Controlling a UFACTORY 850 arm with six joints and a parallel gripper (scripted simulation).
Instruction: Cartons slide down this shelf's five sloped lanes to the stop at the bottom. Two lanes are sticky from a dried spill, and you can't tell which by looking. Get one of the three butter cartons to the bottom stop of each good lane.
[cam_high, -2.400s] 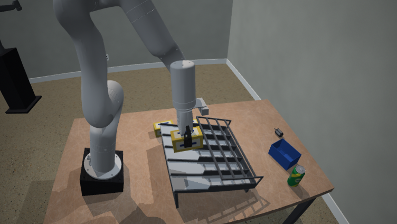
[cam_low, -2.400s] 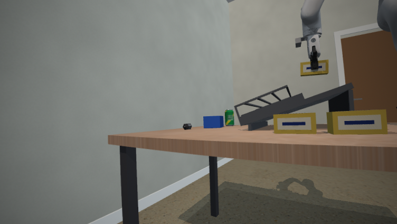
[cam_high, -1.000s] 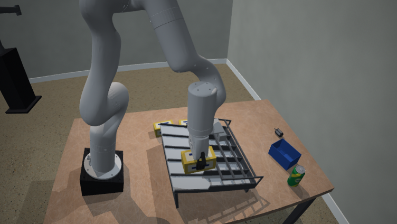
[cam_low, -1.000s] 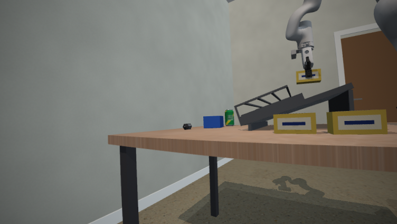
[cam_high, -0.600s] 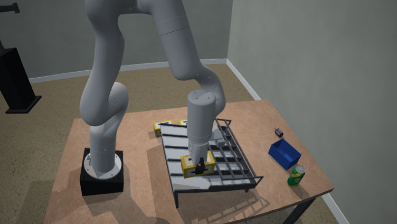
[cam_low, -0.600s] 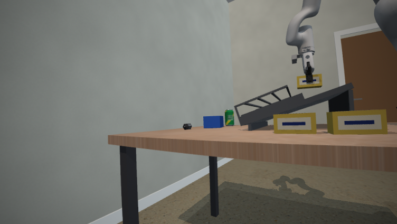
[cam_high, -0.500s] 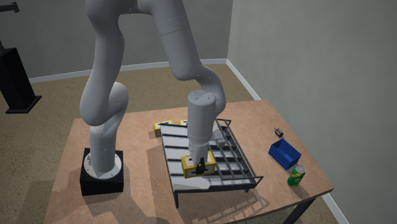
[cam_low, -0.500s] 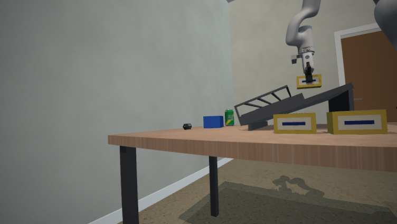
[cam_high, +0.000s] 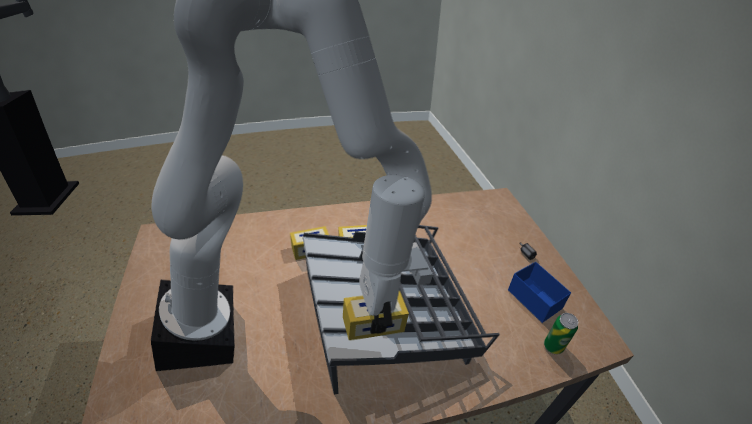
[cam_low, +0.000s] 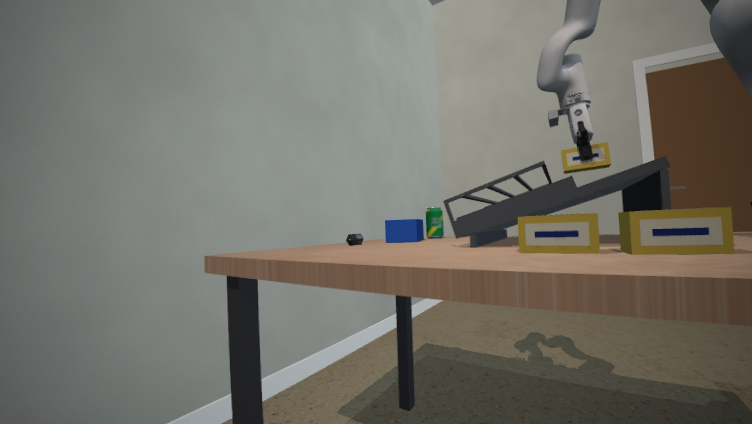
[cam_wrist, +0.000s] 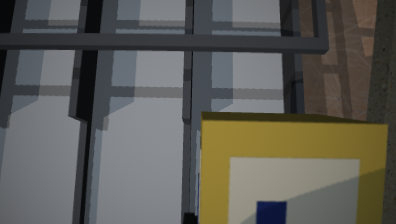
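The dark divider lies 40 mm behind my hand, 40 mm to the left of it and 110 mm below it. The rest, counted from my hand: small black object 580 mm ahead, 420 mm to the left, 220 mm below.
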